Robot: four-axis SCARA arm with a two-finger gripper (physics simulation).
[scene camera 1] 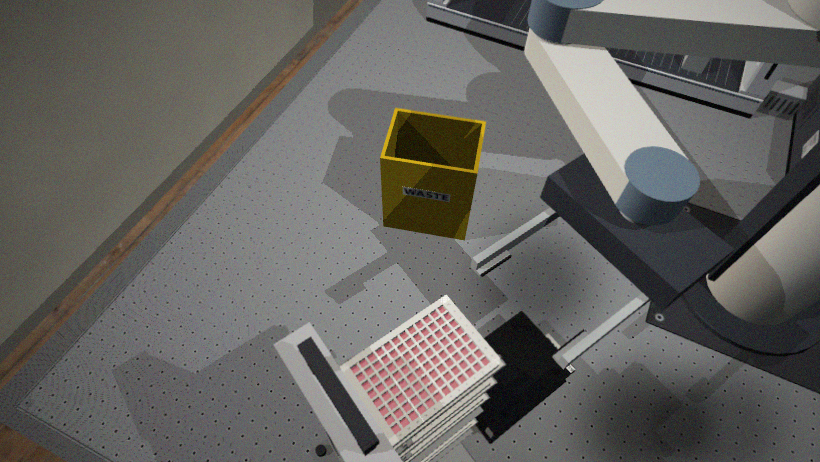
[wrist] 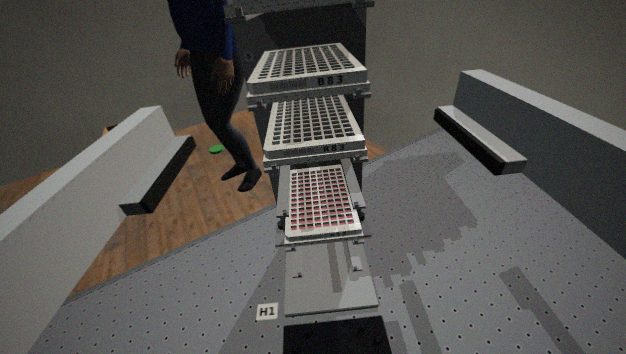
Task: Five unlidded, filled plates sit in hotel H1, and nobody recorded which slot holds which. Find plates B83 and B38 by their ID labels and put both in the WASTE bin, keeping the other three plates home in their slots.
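Pixels of known places: gripper, fingertip midpoint: (scene camera 1: 515, 311) (wrist: 312, 109); arm's base at its link origin: (scene camera 1: 744, 291).
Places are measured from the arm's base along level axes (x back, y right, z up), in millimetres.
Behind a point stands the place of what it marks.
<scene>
Hotel H1 (scene camera 1: 338, 396) @[x -453, y -594, z 481 mm] (wrist: 315, 30) @[x -464, y -570, z 362 mm] holds a stack of white gridded plates. In the wrist view, plate B83 (wrist: 308, 62) @[x -419, y -510, z 346 mm] shows its label on the front edge. Below it sits plate R83 (wrist: 315, 122) @[x -416, y -502, z 295 mm], and a lower plate (wrist: 324, 200) @[x -421, y -509, z 187 mm] with pink wells has no readable label. In the scene view, the top plate (scene camera 1: 424, 367) @[x -416, y -520, z 397 mm] has pink wells. No label B38 can be read. The yellow WASTE bin (scene camera 1: 427, 209) @[x -569, y -155, z 93 mm] stands apart from the hotel. My gripper (scene camera 1: 527, 311) @[x -361, y -407, z 351 mm] (wrist: 312, 109) @[x -361, y -407, z 351 mm] is open and empty, with its fingers pointing toward the hotel and apart from the plates.
A black plate-like base (scene camera 1: 525, 378) @[x -308, y -361, z 73 mm] (wrist: 335, 337) @[x -364, y -412, z 73 mm] lies in front of the hotel, near the H1 tag (wrist: 267, 311) @[x -308, y -516, z 13 mm]. A long dark tray structure (scene camera 1: 688, 94) @[x -189, y 450, z 28 mm] lies behind the arm. A person (wrist: 215, 95) stands on the wooden floor beyond the hotel.
</scene>
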